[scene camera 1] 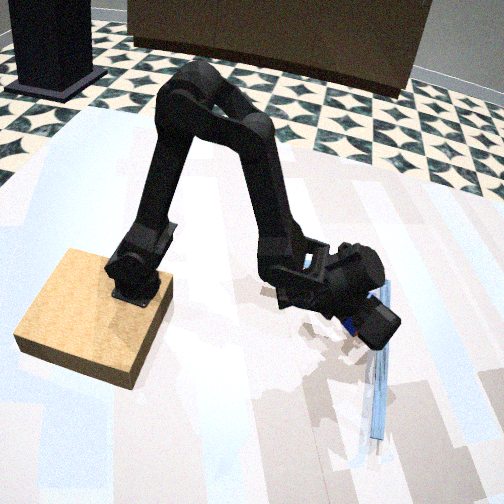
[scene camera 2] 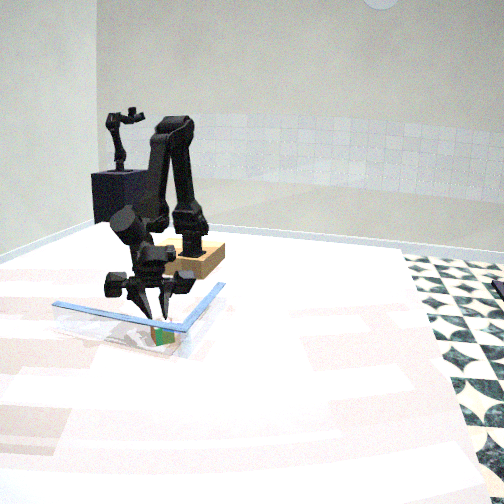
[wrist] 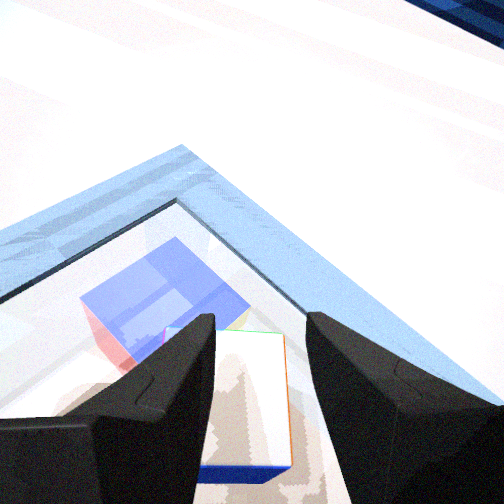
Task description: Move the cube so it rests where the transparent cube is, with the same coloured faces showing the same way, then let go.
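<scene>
The cube (wrist: 250, 395) (scene camera 2: 164, 336) has a white top face, a blue face toward the wrist camera, and green and orange sides. It rests on the floor inside the corner of a clear tray with a light-blue rim (wrist: 280, 245) (scene camera 2: 100, 312) (scene camera 1: 382, 380). In scene camera 1 only a blue bit of the cube (scene camera 1: 351, 326) shows under the wrist. The transparent cube (wrist: 165, 285) has a blue top and a red side. It sits in the tray corner, turned, just beyond the cube's far left corner. My gripper (wrist: 260, 320) (scene camera 2: 156, 315) points down over the cube and is partly closed. The left finger overlaps the cube's left edge. A gap shows at the right finger.
The arm stands on a wooden block (scene camera 1: 65, 320) (scene camera 2: 207, 257). A dark pedestal (scene camera 1: 50, 45) (scene camera 2: 117, 192) with a second small arm (scene camera 2: 120, 135) stands behind it. A brown counter (scene camera 1: 275, 35) lines the far wall. The tray's clear walls enclose the cube on two sides.
</scene>
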